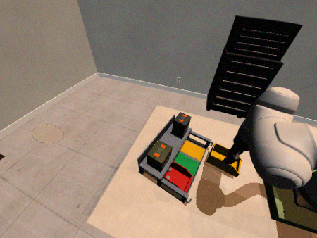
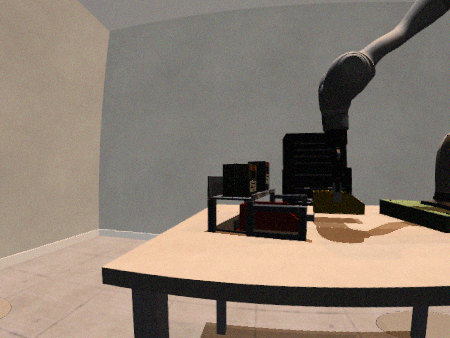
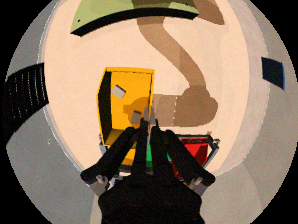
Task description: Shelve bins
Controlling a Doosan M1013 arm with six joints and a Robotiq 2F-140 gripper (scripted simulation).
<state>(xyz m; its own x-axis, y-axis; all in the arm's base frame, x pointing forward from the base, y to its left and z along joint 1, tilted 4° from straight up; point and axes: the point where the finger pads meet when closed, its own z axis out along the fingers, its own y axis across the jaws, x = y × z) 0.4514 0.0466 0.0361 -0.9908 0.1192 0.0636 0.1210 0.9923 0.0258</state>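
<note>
Right now the yellow bin is 5 cm to the right of my hand, 4 cm below it and 1 cm behind it. From my hand the other things lie so: dark box: 28 cm ahead, 9 cm to the right, 6 cm above; then red bin: 22 cm ahead, 15 cm to the left, 6 cm below.
</note>
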